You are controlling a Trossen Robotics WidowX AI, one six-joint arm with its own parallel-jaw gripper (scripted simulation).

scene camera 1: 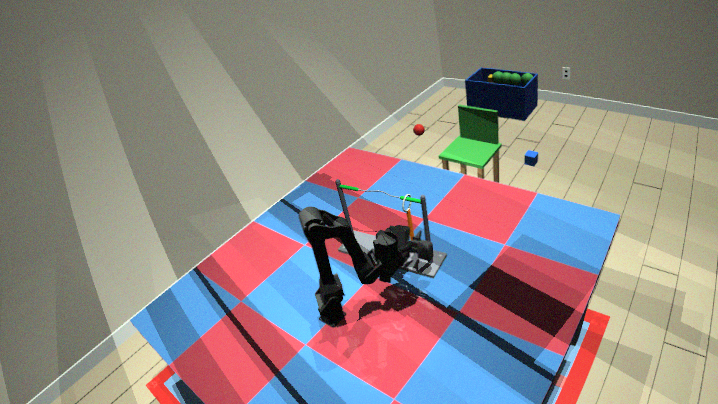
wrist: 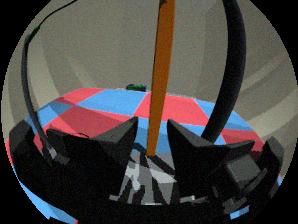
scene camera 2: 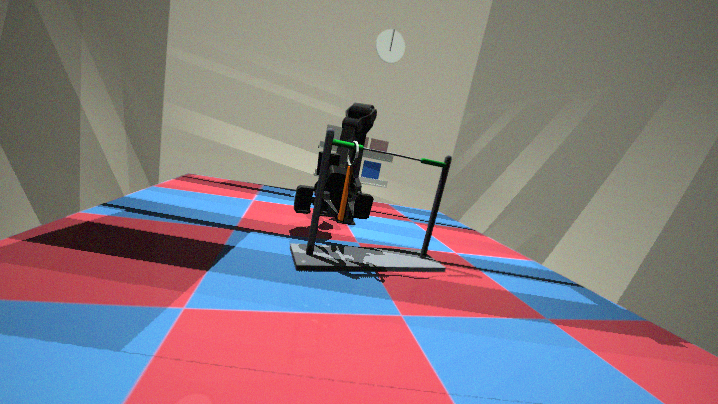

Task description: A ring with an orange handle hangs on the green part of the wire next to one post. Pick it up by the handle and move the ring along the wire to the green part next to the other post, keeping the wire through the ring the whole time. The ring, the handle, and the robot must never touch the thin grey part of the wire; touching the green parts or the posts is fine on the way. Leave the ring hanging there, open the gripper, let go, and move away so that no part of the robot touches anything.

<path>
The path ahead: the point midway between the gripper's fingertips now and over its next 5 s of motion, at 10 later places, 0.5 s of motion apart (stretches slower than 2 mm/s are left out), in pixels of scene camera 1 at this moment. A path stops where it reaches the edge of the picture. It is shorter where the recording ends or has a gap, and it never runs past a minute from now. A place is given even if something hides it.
My gripper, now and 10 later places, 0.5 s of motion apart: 415, 230; 417, 228; 417, 225; 417, 224; 414, 224; 411, 223; 407, 222; 404, 222; 401, 220; 398, 218; 393, 218
</path>
